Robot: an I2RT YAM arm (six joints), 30 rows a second.
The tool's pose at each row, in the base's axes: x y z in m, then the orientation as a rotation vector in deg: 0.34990, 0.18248, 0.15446, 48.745, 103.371, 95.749; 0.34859, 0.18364, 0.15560, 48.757, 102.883, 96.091; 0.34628, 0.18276, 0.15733, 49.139, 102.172, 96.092; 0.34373, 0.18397, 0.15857, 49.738, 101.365, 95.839; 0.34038, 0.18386, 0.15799, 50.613, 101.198, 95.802; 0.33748, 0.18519, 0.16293, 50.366, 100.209, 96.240; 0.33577, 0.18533, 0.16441, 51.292, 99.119, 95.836; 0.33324, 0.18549, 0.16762, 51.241, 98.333, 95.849
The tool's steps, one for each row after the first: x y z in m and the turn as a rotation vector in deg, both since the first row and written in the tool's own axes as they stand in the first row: 0.00177, 0.00106, -0.00032, -0.421, -0.085, 0.129; 0.00270, 0.00254, -0.00278, -0.768, -0.603, 0.298; 0.00533, 0.00358, -0.00400, -1.032, -1.387, 0.470; 0.00743, 0.00269, -0.00652, -0.876, -1.743, 1.017; 0.01051, 0.00739, -0.00826, -1.724, -1.988, 0.973; 0.01180, 0.00871, -0.00958, -2.024, -3.110, 1.267; 0.01369, 0.01168, -0.01165, -2.549, -3.542, 1.158
